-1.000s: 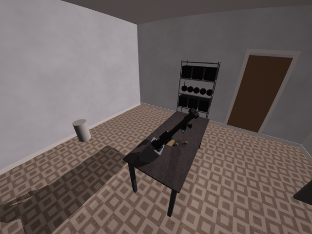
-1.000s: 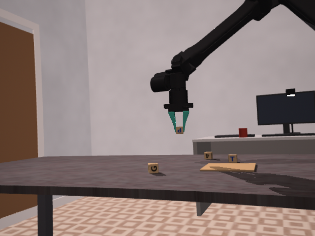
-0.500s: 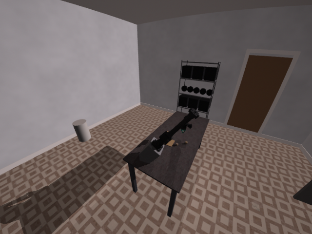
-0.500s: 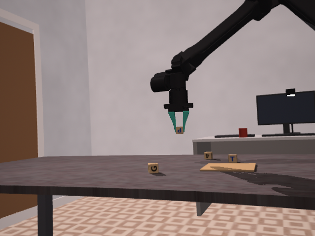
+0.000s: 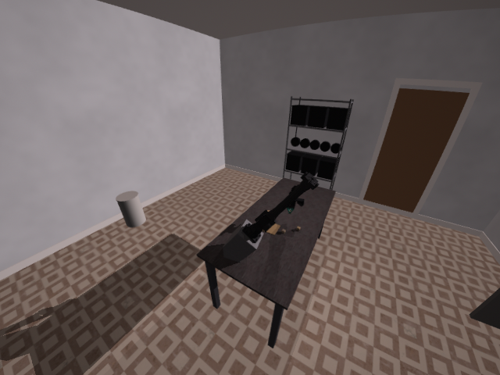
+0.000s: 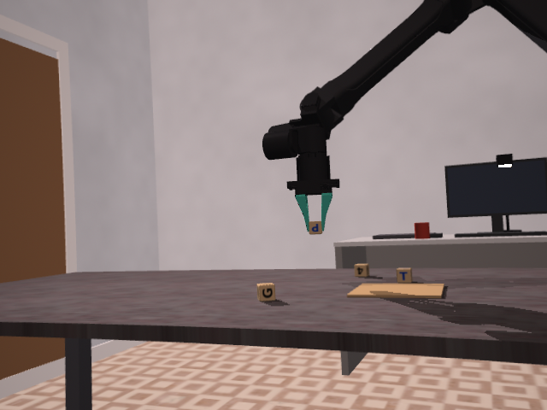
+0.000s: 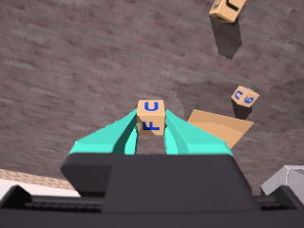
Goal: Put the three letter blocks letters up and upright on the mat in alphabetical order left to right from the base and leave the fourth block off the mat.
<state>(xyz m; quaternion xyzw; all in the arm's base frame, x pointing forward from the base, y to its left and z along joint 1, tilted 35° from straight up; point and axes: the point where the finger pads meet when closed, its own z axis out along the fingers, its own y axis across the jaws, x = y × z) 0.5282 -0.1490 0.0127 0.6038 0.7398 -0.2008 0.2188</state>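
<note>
Now: the mat 160 mm behind my hand, 120 mm to the left of it and 110 mm below it. The rest, counted from my hand: block 160 mm behind, 100 mm below.
</note>
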